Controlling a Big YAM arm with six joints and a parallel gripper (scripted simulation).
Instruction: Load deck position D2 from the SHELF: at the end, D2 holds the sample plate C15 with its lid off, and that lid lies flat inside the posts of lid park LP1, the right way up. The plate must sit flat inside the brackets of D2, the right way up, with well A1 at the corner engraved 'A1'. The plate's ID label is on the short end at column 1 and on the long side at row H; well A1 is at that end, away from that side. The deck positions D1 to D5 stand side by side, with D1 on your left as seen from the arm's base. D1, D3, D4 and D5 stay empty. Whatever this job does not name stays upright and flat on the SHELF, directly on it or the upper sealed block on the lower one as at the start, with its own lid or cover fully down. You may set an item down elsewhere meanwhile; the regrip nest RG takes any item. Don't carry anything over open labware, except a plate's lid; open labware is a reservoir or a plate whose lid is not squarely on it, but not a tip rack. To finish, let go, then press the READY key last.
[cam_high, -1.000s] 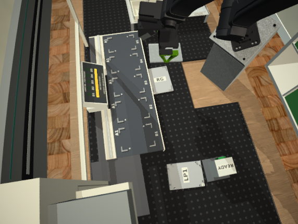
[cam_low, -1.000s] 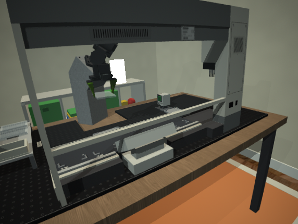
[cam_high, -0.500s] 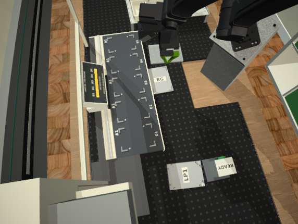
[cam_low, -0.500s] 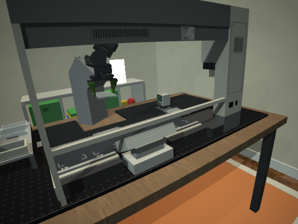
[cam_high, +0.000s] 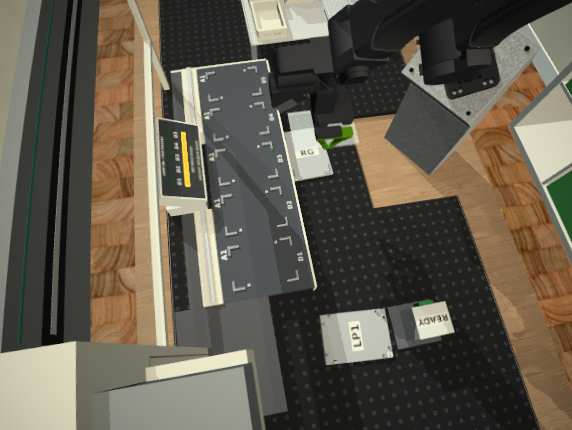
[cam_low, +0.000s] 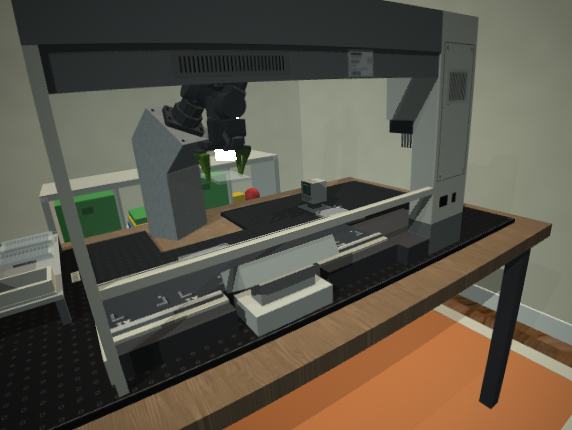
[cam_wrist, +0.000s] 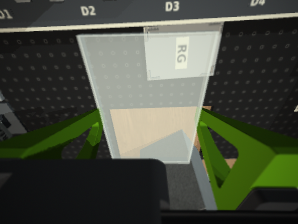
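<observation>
Now: the lid park LP1 9 cm behind my hand, 38 cm to the left of it and 21 cm below it. The rest, counted from my hand: green-lit key: 21 cm behind, 32 cm to the left, 13 cm below; then clear plate lid: right at my hand; then regrip nest RG: 2 cm ahead, 7 cm to the right, 21 cm below.
</observation>
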